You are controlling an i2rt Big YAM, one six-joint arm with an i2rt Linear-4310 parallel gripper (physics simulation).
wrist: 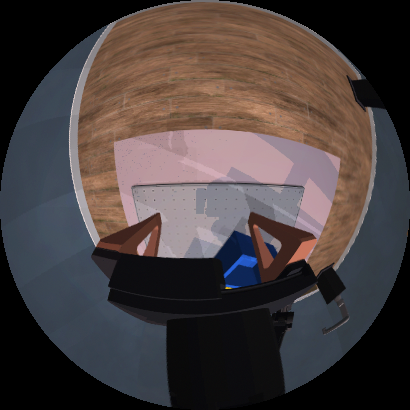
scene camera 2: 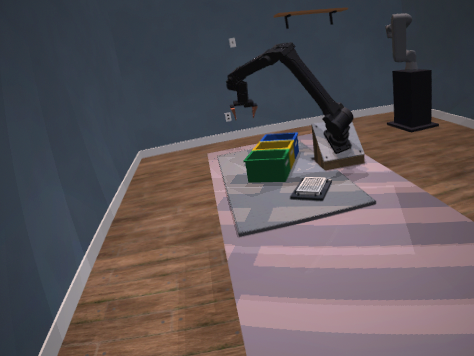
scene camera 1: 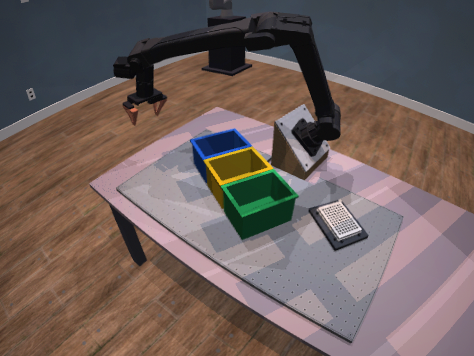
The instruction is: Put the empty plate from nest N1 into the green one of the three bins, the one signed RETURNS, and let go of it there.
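Places are measured from the arm's base along level axes (x ahead, y left, z up), in metres.
Pixels of known places: gripper, fingertip midpoint: (wrist: 205,217) (scene camera 2: 244,118) (scene camera 1: 145,120); arm's base, origin of the base link: (scene camera 2: 337,140) (scene camera 1: 305,138).
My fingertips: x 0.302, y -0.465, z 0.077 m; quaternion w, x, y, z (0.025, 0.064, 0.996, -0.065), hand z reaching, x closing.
Ahead of a thing's pixels: the offset from my fingertips to its top centre. "*": to the spot under its first point. Level surfaces: height alone.
A white plate with a grid of wells @[* 0.058 m back, 0.687 m left, 0.148 m down] (scene camera 1: 340,220) (scene camera 2: 312,185) lies flat on a dark nest @[0.063 m back, 0.683 m left, 0.150 m down] (scene camera 1: 341,245) (scene camera 2: 307,197), on the grey board beside the bins. The nest's label cannot be read. The green bin (scene camera 1: 267,218) (scene camera 2: 267,167) stands at the end of the bin row nearest the plate. Its visible inside is empty in scene camera 1; no sign can be read. My gripper (scene camera 1: 146,119) (scene camera 2: 244,114) (wrist: 205,217) is open and empty. It hangs high beyond the blue bin, far from the plate. The plate does not show in the wrist view.
A yellow bin (scene camera 1: 216,188) (scene camera 2: 293,159) stands between the green bin and a blue bin (scene camera 1: 199,161) (scene camera 2: 296,143) (wrist: 245,262). The arm's wedge-shaped base (scene camera 1: 286,148) (scene camera 2: 341,161) stands beside the bins. The grey perforated board @[0.172 m down] (scene camera 1: 280,265) (scene camera 2: 270,216) (wrist: 175,205) lies under bins and nest.
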